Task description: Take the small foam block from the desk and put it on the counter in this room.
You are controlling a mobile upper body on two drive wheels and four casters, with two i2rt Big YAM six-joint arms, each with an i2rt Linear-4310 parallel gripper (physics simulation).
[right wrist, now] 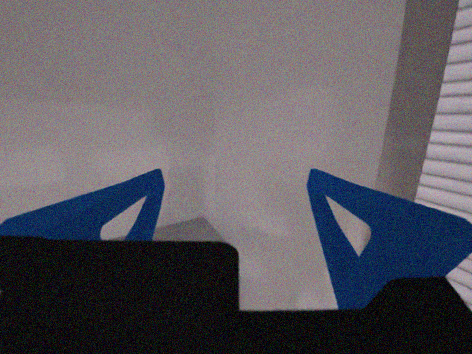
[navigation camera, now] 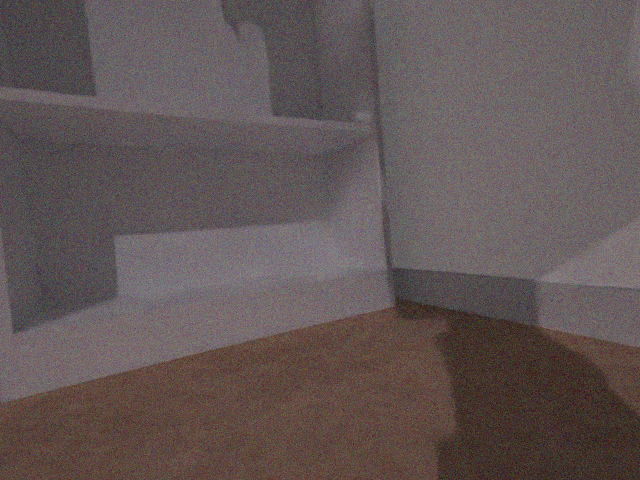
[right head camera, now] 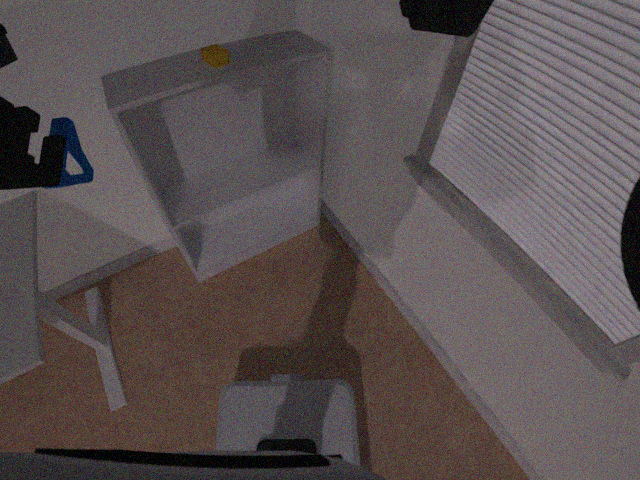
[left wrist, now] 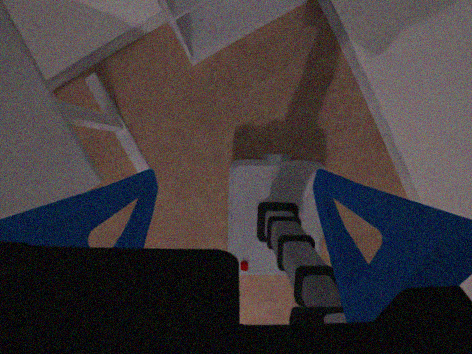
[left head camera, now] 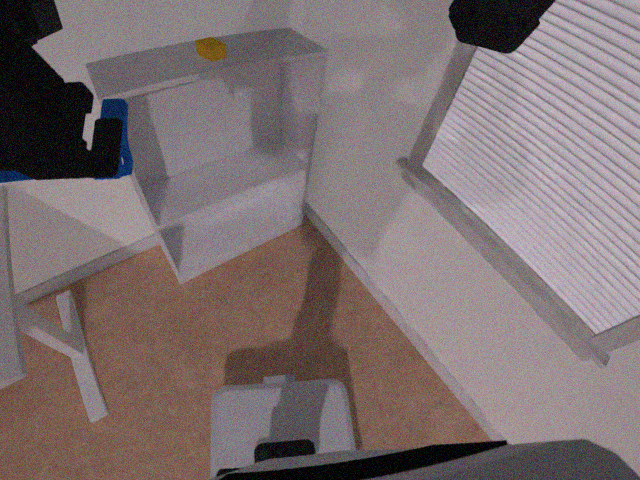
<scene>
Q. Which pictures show the left gripper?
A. The right head camera view, the left wrist view and the left head camera view only.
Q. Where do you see a window with blinds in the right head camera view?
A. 524, 146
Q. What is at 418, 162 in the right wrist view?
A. A window with blinds.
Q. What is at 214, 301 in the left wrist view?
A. The left gripper.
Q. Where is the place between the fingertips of the right gripper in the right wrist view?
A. At 235, 177
</scene>
